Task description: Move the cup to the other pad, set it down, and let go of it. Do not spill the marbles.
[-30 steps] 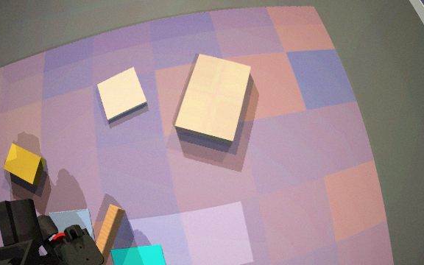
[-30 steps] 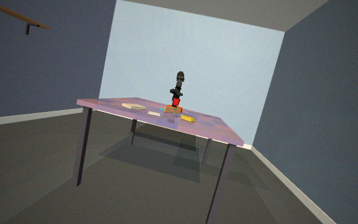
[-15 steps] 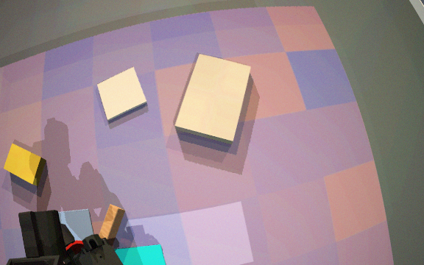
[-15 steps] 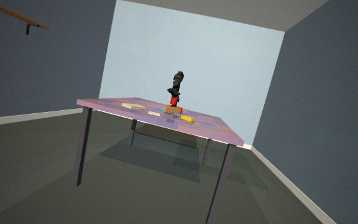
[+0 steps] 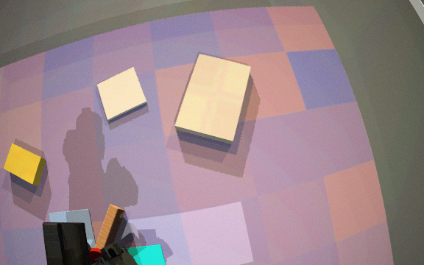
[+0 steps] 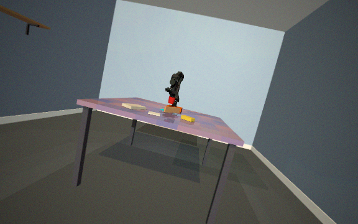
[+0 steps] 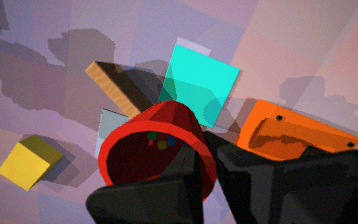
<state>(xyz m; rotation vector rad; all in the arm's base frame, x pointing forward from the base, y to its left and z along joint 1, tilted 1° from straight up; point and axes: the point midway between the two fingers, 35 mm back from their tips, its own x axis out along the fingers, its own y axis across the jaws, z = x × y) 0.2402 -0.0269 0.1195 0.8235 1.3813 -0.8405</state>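
Right now the teal pad is 20 mm to the right of my gripper tip and 140 mm below it. The rest, counted from my gripper tip: red cup 30 mm ahead, 10 mm to the left; then light blue pad 100 mm ahead, 120 mm to the left, 140 mm below; then wooden block 50 mm ahead, 50 mm to the left, 110 mm below.
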